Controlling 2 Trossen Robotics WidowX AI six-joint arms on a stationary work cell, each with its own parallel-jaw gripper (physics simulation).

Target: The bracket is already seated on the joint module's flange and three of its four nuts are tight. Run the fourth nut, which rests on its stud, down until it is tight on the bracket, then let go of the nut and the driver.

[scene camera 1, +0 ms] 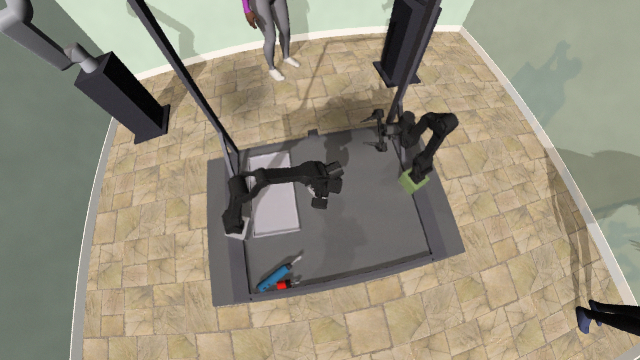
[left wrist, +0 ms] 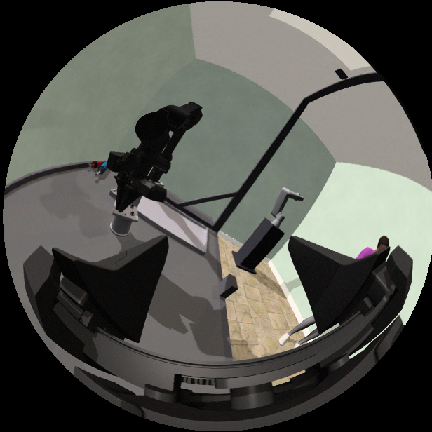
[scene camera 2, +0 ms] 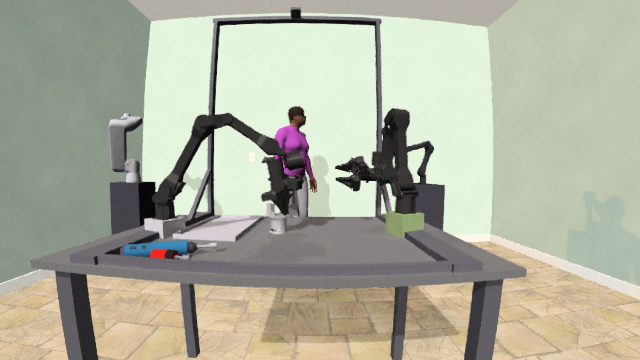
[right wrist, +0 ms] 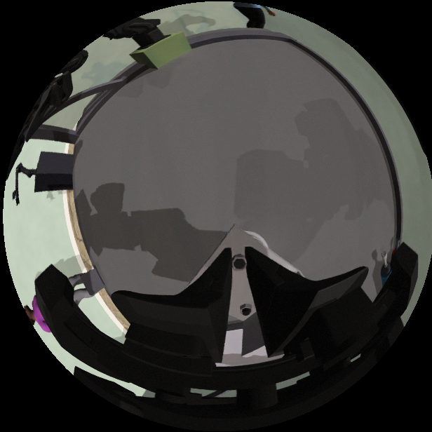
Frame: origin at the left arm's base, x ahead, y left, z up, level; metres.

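Where they show: left gripper, fingertip midpoint: (scene camera 1: 361, 132) (scene camera 2: 335, 172); right gripper, fingertip midpoint: (scene camera 2: 286, 214); left arm's base, link origin: (scene camera 1: 416, 176) (scene camera 2: 404, 212); right arm's base, link origin: (scene camera 1: 236, 226) (scene camera 2: 165, 218).
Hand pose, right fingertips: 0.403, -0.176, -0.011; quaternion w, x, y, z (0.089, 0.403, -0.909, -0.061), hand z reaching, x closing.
Observation:
Things, the pixels of their top centre, and the offset from my right fingertips, as dx, dy, dz. "pt": a spot on its surface instead.
- pale joint module, top centre: (scene camera 2: 278, 212) +0.025, -0.017, +0.007
- blue driver, surface spot: (scene camera 2: 160, 247) (scene camera 1: 276, 279) pt +0.388, +0.218, -0.035
- red-handled tool, top centre: (scene camera 2: 171, 250) (scene camera 1: 287, 283) +0.355, +0.256, -0.033
- pale flat tray, top centre: (scene camera 2: 225, 223) (scene camera 1: 271, 191) +0.213, -0.158, -0.051
- green block, top centre: (scene camera 2: 404, 212) (scene camera 1: 416, 176) -0.402, +0.178, +0.011
The pale joint module (scene camera 2: 278, 226) (left wrist: 120, 226) stands on the table, with the bracket (left wrist: 125, 213) (right wrist: 239, 287) on its flange. My right gripper (scene camera 2: 286, 213) (left wrist: 118, 210) (right wrist: 237, 252) points down at the bracket and is shut on a nut (right wrist: 239, 262) near the bracket's corner. Another nut (right wrist: 245, 309) shows on the bracket between the fingers, farther in; the others are hidden in the right wrist view. My left gripper (scene camera 1: 365, 132) (scene camera 2: 336, 173) (left wrist: 230, 242) is open and empty, raised away from the module. A blue driver (scene camera 1: 274, 278) (scene camera 2: 160, 247) lies on the table.
A red-handled tool (scene camera 1: 283, 285) (scene camera 2: 163, 254) lies beside the blue driver near the front rim. A pale flat tray (scene camera 1: 275, 212) (scene camera 2: 215, 229) lies left of the module. A green block (scene camera 1: 407, 184) (scene camera 2: 405, 224) carries the left arm. A dark frame (scene camera 2: 378, 90) rises behind the table.

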